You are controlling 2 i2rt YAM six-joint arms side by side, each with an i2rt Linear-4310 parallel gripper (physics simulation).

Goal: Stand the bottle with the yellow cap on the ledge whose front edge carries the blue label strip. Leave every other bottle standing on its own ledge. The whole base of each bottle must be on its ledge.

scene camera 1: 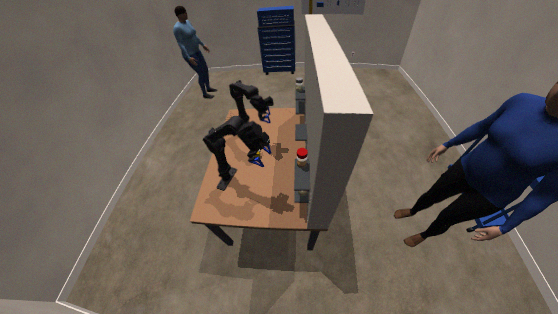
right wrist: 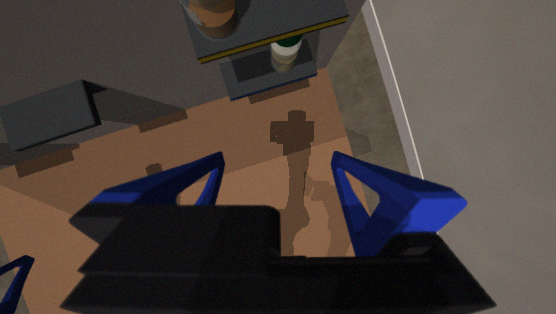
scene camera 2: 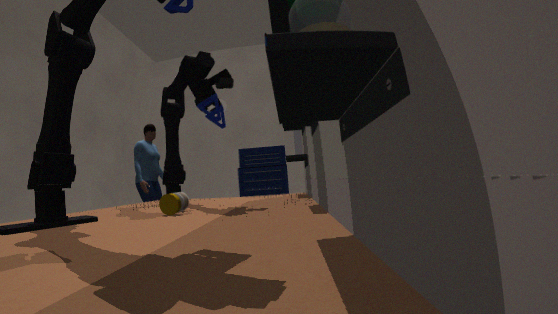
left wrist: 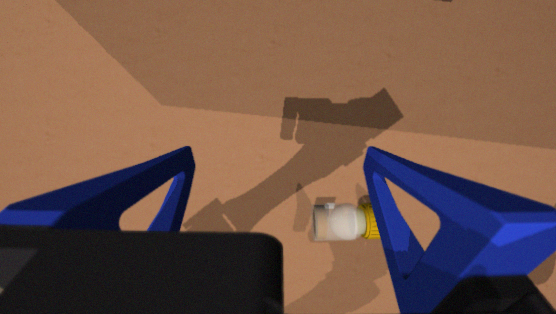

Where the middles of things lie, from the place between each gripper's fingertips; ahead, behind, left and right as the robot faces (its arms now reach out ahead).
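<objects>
From my right hand, I find the green-capped bottle [right wrist: 284, 54] 14 cm below, 20 cm ahead and 6 cm to the right. The yellow-capped bottle [left wrist: 331, 221] is 33 cm below that right hand, 34 cm to the left of it and 19 cm behind it.
My left gripper is 230 mm above the yellow-capped bottle, 130 mm to the left of it and 110 mm past it, while the green-capped bottle is 40 mm below my left hand, 530 mm to the right of it and 270 mm ahead of it. Going by their middles, of the things named here the yellow-capped bottle is the nearest to my left gripper. By its middle, the yellow-capped bottle is also nearer to my left gripper than to my right hand.
</objects>
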